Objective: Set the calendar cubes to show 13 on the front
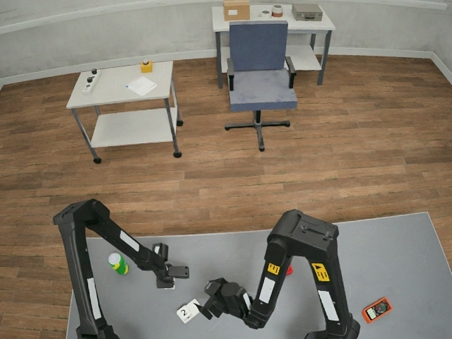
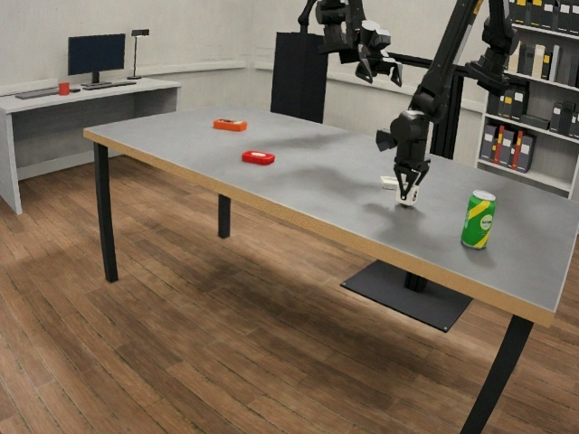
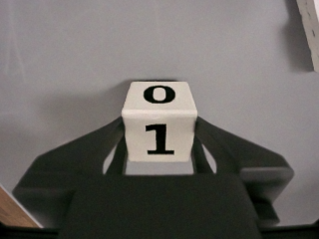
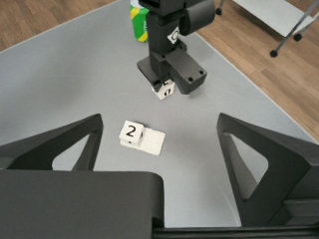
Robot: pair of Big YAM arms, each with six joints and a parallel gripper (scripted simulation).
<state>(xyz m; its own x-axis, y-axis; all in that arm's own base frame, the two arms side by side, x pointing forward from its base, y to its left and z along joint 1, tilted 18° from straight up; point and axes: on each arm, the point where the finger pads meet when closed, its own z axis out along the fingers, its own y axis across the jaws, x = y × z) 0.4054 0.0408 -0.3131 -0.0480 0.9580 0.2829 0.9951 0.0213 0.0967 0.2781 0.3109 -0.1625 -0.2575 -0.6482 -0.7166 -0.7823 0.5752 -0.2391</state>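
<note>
My left gripper is now 12 cm past the white calendar tray, 9 cm to the left of it and 3 cm above it. Also, from my left hand: red box 50 cm to the right, 3 cm ahead, 2 cm below.
</note>
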